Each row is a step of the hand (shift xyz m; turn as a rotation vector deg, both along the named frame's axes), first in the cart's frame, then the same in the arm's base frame.
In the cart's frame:
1: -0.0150 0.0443 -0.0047 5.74 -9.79 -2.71
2: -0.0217 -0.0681 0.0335 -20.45 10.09 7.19
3: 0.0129 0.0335 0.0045 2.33 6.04 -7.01
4: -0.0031 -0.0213 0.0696 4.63 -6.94 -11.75
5: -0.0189 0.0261 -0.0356 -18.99 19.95 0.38
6: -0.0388 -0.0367 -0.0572 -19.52 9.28 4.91
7: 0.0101 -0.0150 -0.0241 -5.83 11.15 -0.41
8: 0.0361 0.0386 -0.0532 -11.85 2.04 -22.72
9: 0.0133 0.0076 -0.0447 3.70 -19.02 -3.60
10: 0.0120 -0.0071 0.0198 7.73 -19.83 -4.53
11: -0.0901 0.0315 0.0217 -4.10 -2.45 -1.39
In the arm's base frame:
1: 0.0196 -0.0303 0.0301 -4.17 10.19 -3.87
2: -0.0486 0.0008 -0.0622 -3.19 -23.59 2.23
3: 0.0329 -0.0077 0.0130 3.10 1.98 8.80
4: 0.0085 -0.0224 -0.0688 -6.16 11.90 5.31
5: -0.0066 -0.0114 0.0462 2.08 -24.16 13.07
6: -0.0703 0.0120 0.0321 -4.00 -21.51 3.55
7: -0.0128 0.0252 0.0104 3.93 -9.55 7.20
8: 0.0300 0.0326 0.0605 -14.21 -0.28 21.42
9: -0.0026 0.0260 0.0394 -12.15 13.34 -7.93
10: 0.0097 0.0040 -0.0218 -10.53 17.22 -8.12
11: -0.0266 -0.0936 0.0109 -4.76 -1.41 0.33

